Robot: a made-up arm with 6 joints.
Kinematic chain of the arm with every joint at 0, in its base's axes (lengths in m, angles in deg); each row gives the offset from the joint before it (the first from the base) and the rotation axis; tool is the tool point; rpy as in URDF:
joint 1: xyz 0 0 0.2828 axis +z
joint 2: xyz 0 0 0 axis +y
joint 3: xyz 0.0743 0 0.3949 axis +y
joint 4: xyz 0.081 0 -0.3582 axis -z
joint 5: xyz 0 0 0 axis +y
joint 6: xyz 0.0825 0 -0.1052 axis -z
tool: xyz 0 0 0 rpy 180 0 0
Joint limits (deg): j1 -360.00..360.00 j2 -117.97..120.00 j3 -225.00..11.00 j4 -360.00..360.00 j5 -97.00..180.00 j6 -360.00..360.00
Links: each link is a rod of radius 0.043 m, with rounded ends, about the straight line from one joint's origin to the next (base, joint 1, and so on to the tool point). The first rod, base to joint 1, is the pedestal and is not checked.
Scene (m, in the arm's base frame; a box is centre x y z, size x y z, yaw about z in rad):
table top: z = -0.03
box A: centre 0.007 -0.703 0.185 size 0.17 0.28 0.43 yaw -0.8
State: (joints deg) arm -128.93 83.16 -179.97 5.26 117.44 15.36
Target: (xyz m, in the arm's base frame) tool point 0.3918 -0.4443 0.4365
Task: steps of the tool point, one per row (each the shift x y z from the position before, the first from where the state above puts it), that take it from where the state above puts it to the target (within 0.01 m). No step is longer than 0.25 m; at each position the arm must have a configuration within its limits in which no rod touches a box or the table.
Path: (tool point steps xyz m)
1: 0.1816 -0.0703 0.1467
2: 0.1901 0.0111 0.1296
3: 0.1625 0.0838 0.1042
4: 0.1300 0.0169 -0.0694
5: 0.1176 0.0530 -0.0656
6: 0.0952 0.0811 -0.0610

